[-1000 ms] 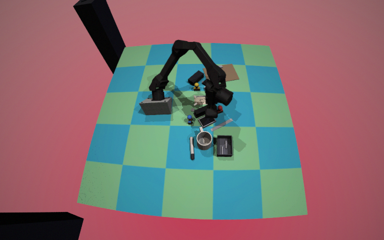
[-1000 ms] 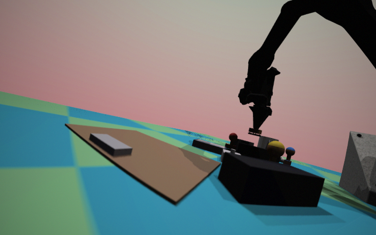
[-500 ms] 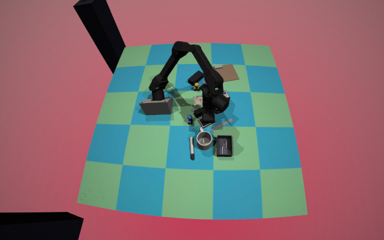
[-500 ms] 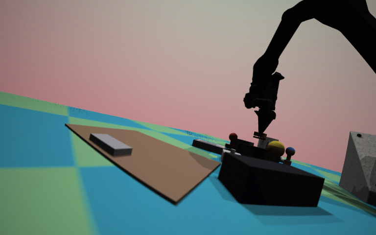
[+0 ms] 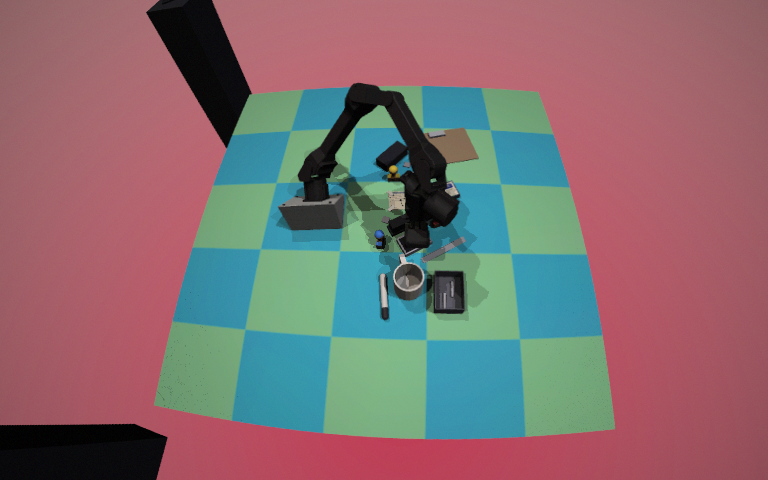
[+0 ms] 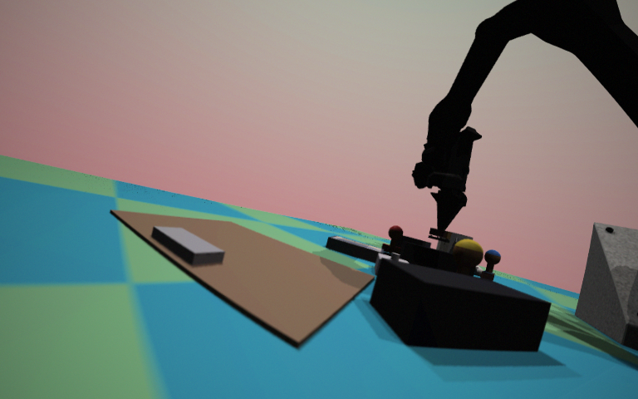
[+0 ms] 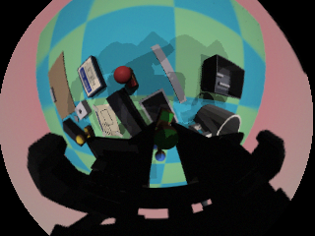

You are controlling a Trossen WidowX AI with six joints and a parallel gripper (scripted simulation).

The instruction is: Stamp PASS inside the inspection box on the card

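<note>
Now: gripper tip 80 mm above the black-framed ink pad. The rest, counted from my gripper tip: black bar (70 mm to the left, 60 mm below, 20 mm behind); then green stamp (right at my gripper tip); then red-knobbed stamp (70 mm to the left, 70 mm ahead, 60 mm below).
</note>
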